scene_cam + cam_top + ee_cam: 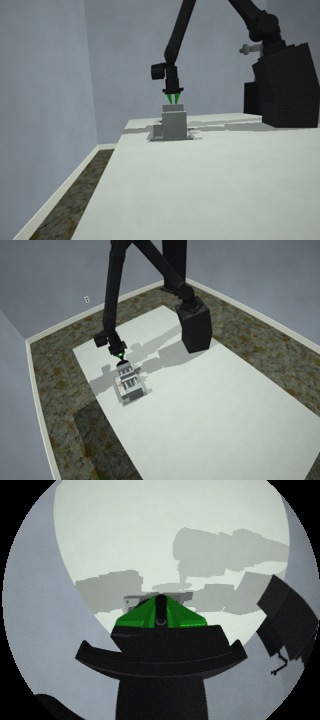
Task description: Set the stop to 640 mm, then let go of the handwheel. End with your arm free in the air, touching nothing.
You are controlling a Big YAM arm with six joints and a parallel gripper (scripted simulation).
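My hand is 2 cm to the right of the handwheel, 1 cm short of it and 1 cm above it.
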